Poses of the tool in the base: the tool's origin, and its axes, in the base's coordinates. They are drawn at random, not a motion.
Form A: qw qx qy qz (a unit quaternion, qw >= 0); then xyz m.
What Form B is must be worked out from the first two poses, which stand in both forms.
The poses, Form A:
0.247 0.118 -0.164 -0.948 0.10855 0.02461 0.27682
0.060 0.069 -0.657 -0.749 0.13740 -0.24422 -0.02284
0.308 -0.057 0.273 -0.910 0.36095 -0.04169 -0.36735
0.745 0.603 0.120 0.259 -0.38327 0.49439 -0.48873
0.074 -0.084 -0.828 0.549 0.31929 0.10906 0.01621
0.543 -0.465 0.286 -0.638 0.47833 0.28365 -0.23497
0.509 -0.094 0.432 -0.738 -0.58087 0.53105 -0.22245
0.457 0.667 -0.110 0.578 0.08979 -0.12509 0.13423
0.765 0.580 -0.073 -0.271 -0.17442 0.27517 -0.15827
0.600 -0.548 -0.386 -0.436 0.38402 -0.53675 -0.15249
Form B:
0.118 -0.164 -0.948 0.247 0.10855 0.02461 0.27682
0.069 -0.657 -0.749 0.060 0.13740 -0.24422 -0.02284
-0.057 0.273 -0.910 0.308 0.36095 -0.04169 -0.36735
0.603 0.120 0.259 0.745 -0.38327 0.49439 -0.48873
-0.084 -0.828 0.549 0.074 0.31929 0.10906 0.01621
-0.465 0.286 -0.638 0.543 0.47833 0.28365 -0.23497
-0.094 0.432 -0.738 0.509 -0.58087 0.53105 -0.22245
0.667 -0.110 0.578 0.457 0.08979 -0.12509 0.13423
0.580 -0.073 -0.271 0.765 -0.17442 0.27517 -0.15827
-0.548 -0.386 -0.436 0.600 0.38402 -0.53675 -0.15249

